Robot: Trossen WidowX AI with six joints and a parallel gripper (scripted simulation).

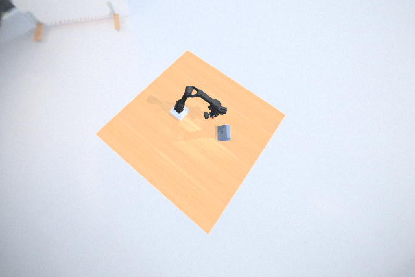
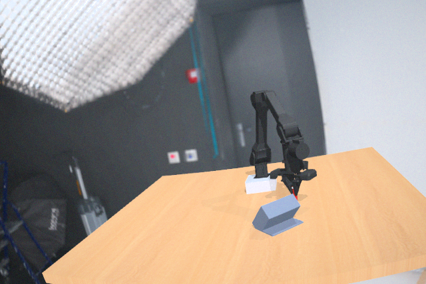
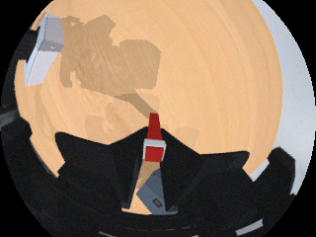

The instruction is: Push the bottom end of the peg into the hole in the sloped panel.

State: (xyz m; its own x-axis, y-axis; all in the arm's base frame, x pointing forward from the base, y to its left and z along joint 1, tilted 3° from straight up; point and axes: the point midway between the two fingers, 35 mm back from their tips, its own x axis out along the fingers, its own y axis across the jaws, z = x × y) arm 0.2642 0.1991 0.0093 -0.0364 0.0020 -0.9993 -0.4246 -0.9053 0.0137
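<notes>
Right now my gripper tip is 18 cm short of the grey-blue sloped panel and 3 cm to the left of it. Round my gripper tip: red peg (2 cm above).
</notes>
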